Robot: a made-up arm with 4 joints. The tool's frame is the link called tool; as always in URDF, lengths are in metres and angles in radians.
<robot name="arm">
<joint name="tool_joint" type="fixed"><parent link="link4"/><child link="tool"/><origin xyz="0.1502 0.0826 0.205" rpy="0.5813 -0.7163 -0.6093"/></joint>
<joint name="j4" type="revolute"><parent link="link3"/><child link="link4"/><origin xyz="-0.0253 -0.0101 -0.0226" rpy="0.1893 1.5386 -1.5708"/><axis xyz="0 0 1"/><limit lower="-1.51" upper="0.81" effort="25" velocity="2"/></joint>
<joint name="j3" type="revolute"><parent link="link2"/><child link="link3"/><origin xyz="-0.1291 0.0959 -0.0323" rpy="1.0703 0.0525 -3.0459"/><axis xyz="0 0 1"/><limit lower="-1.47" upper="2.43" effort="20" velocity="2.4"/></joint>
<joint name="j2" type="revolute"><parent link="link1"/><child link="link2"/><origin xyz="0.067 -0.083 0.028" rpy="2.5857 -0.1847 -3.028"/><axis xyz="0 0 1"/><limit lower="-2.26" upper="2.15" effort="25" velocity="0.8"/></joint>
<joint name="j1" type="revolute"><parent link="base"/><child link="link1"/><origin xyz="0.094 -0.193 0.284" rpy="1.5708 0 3.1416"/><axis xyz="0 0 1"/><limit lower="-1.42" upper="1.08" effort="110" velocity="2.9"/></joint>
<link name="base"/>
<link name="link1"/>
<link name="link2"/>
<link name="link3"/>
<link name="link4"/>
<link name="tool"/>
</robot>
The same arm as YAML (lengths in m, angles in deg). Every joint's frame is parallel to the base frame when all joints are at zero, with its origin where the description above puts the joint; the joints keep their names.
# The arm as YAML. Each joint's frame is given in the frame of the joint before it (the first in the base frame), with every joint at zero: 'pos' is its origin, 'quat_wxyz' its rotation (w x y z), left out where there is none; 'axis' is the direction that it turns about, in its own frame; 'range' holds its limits. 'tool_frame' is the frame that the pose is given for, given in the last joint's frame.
length_unit: m
angle_unit: deg
joints:
  - joint: j1
    pos: [0.094, -0.193, 0.284]
    axis: [0.0, 1.0, 0.0]
    range: [-81.36, 61.88]
  - joint: j2
    pos: [-0.067, 0.028, -0.083]
    axis: [0.214799, -0.834997, 0.506598]
    range: [-129.49, 123.19]
  - joint: j3
    pos: [-0.133, 0.053, 0.08]
    axis: [-0.0034, 0.0317, 0.999492]
    range: [-84.22, 139.23]
  - joint: j4
    pos: [0.023, 0.014, -0.023]
    axis: [-0.0001, 1.0, 0.0]
    range: [-86.52, 46.41]
tool_frame:
  pos: [-0.083, 0.205, -0.15]
  quat_wxyz: [0.807454, -0.251001, 0.234657, 0.479534]

